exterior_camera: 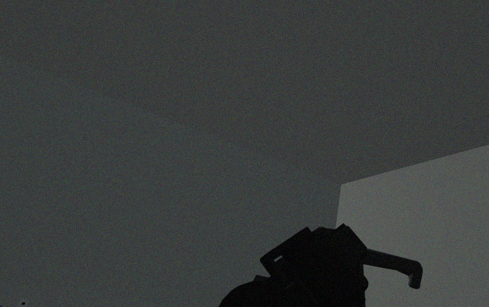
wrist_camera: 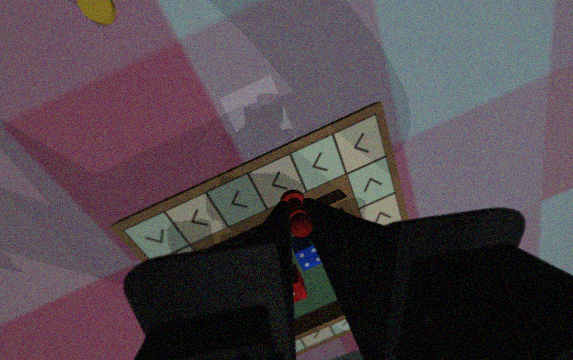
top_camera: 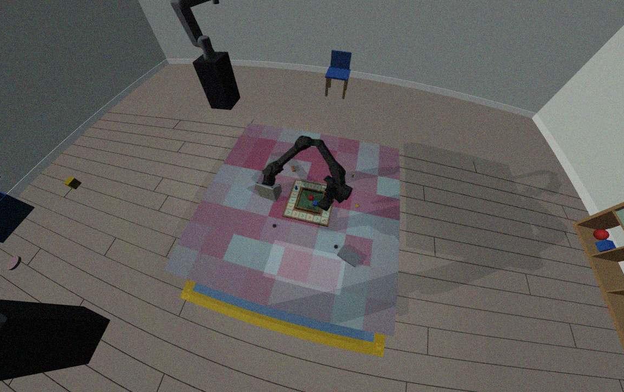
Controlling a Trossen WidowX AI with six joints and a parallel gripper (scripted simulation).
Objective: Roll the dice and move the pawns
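The blue pawn is 230 mm behind my gripper tip, 100 mm to the left of it and 60 mm below it. Also, from my gripper tip: red pawn: 10 mm above; then blue die: 90 mm behind, 60 mm below, 10 mm to the left; then green tray: 120 mm behind, 80 mm below, 30 mm to the left.
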